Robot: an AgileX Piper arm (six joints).
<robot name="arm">
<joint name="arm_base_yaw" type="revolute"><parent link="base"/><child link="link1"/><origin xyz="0.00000 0.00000 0.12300" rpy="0.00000 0.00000 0.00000"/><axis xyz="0 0 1"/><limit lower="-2.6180" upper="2.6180"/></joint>
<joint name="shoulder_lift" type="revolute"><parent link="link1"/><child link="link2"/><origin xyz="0.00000 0.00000 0.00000" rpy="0.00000 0.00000 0.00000"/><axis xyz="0 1 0"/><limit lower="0.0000" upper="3.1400"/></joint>
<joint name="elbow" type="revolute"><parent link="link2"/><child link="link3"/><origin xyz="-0.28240 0.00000 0.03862" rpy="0.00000 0.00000 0.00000"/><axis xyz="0 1 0"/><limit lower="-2.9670" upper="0.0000"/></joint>
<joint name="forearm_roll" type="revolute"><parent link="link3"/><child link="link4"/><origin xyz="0.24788 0.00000 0.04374" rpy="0.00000 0.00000 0.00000"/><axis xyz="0.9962 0 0.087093"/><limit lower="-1.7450" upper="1.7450"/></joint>
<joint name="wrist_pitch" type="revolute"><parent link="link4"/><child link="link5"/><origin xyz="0.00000 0.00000 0.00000" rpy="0.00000 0.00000 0.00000"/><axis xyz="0 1 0"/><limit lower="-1.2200" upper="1.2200"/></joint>
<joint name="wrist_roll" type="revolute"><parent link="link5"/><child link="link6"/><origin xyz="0.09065 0.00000 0.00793" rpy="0.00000 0.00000 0.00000"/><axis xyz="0.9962 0 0.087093"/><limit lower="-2.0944" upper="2.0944"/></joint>
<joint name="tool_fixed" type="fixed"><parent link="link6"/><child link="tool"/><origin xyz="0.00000 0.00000 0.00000" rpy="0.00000 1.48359 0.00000"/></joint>
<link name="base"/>
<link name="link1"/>
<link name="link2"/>
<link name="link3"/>
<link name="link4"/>
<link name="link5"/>
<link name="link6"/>
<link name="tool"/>
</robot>
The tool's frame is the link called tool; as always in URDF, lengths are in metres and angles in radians.
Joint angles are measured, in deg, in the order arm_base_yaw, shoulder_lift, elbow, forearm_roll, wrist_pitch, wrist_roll. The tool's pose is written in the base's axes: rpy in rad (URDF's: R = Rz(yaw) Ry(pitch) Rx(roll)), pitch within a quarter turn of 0, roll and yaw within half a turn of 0; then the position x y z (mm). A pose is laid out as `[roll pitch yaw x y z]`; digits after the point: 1 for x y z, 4 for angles.
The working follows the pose.
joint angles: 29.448, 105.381, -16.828, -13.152, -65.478, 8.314
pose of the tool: [2.7979 1.2319 -2.7706 205.4 137.6 109.9]
Where each joint sits with the arm in this pose, in the base's axes (m; each line is computed from the numbers above, not from the rounded line before):
arm_base_yaw: 0.0000 0.0000 0.1230
shoulder_lift: 0.0000 0.0000 0.1230
elbow: 0.0977 0.0551 0.3850
forearm_roll: 0.1412 0.0797 0.1383
wrist_pitch: 0.1412 0.0797 0.1383
wrist_roll: 0.2054 0.1376 0.1099
the tool: 0.2054 0.1376 0.1099

